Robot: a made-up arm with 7 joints.
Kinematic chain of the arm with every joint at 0, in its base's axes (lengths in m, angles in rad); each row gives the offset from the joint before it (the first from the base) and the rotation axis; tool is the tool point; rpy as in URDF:
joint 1: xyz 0 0.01 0.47 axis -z
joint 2: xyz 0 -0.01 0.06 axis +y
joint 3: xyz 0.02 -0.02 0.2 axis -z
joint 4: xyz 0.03 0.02 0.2 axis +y
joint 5: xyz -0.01 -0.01 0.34 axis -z
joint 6: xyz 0 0 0.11 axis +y
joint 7: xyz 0 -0.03 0.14 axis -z
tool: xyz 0.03 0.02 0 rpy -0.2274 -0.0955 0.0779
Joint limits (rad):
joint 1: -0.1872..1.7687
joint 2: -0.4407..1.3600
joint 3: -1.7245..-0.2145
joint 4: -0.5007..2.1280
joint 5: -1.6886..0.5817
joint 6: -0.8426..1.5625
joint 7: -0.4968..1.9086
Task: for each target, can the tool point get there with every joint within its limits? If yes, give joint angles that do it. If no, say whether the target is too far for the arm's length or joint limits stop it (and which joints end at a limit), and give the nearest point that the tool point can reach.
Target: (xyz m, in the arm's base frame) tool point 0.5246 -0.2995 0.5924
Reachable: yes | joints 1.3496 0.3518 -0.9103 1.9091 -1.3090 -0.1593 -0.0178
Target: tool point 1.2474 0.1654 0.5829
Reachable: no: too far | nearest point 0.9895 0.1333 0.5785 | short by 0.260 m
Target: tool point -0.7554 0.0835 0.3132
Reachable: no: joint limits stop it (at a limit: joint 1, joint 2, joint 3, joint 4, joint 5) | nearest point -0.2946 0.2940 0.5722 | short by 0.569 m
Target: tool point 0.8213 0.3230 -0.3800
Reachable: no: too far | nearest point 0.6339 0.2097 0.0387 | short by 0.472 m
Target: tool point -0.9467 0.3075 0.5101
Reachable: no: joint limits stop it (at a limit: joint 1, joint 2, joint 3, joint 5) | nearest point -0.4232 0.3845 0.7688 | short by 0.589 m
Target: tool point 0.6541 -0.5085 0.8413
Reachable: yes | joints 0.9615 0.6060 -0.5527 0.9287 -0.8794 0.0392 1.6637
